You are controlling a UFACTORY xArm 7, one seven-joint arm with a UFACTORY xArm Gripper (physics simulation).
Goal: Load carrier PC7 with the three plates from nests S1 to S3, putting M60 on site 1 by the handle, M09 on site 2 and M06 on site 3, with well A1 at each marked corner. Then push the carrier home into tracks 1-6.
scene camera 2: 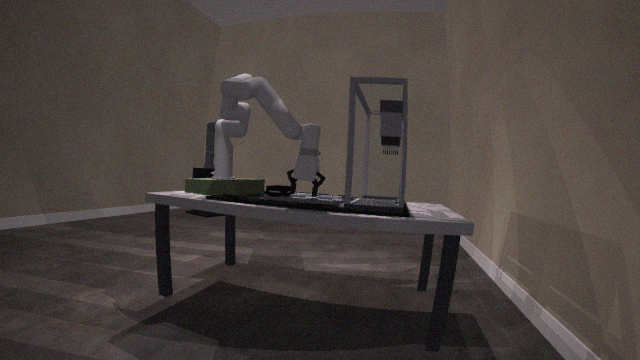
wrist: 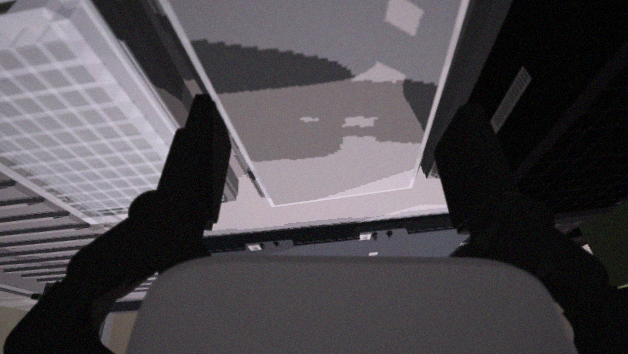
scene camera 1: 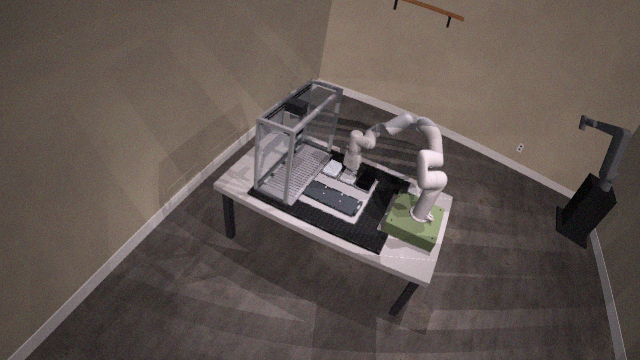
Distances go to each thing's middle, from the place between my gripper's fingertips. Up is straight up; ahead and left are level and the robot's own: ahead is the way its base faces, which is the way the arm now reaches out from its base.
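Scene:
The dark plate carrier (scene camera 1: 316,190) is 23 cm to the left of my hand, and it's also 3 cm behind it and 1 cm below it. As for the black well plate (wrist: 547,85), that's 1 cm above my hand, 1 cm to the right of it and 10 cm behind it.

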